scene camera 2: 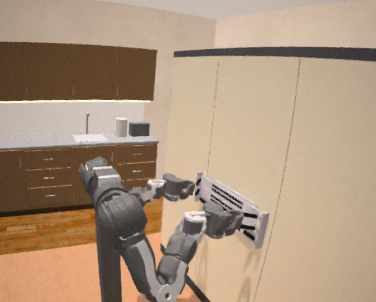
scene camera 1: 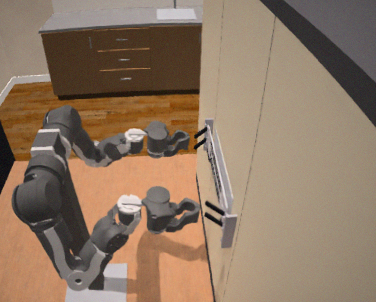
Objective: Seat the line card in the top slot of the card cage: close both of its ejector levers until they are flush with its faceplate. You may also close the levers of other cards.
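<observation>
The card cage is mounted on the beige wall, with stacked cards between its white end brackets. The line card in the top slot has dark slotted markings. Black ejector levers stick out at both ends: an upper pair and a lower pair in scene camera 1, including a far-end lever and a near-end lever. My left gripper is shut and empty, just short of the far-end levers. My right gripper is shut and empty, close to the near-end levers; it hides part of the cage in scene camera 2.
The tall beige wall panel carries the cage and rises beside both arms. A brown cabinet with a grey counter and sink stands in the background. The robot's pedestal stands on the floor.
</observation>
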